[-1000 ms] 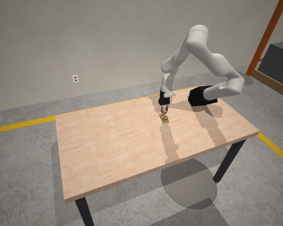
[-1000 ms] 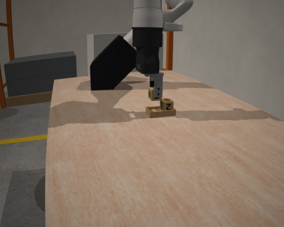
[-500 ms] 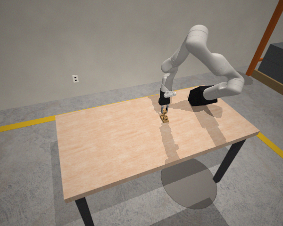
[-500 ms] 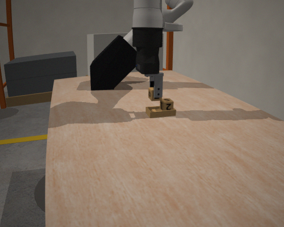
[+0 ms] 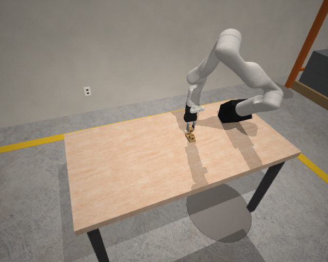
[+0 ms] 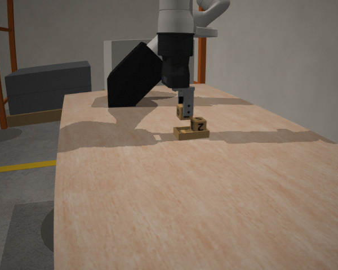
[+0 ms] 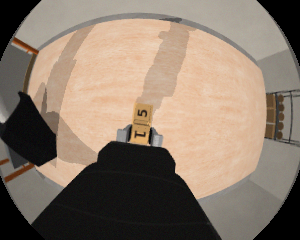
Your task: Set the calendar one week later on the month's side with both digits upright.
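Now: the wooden tray 6 cm below my hand and 2 cm to the left of it.
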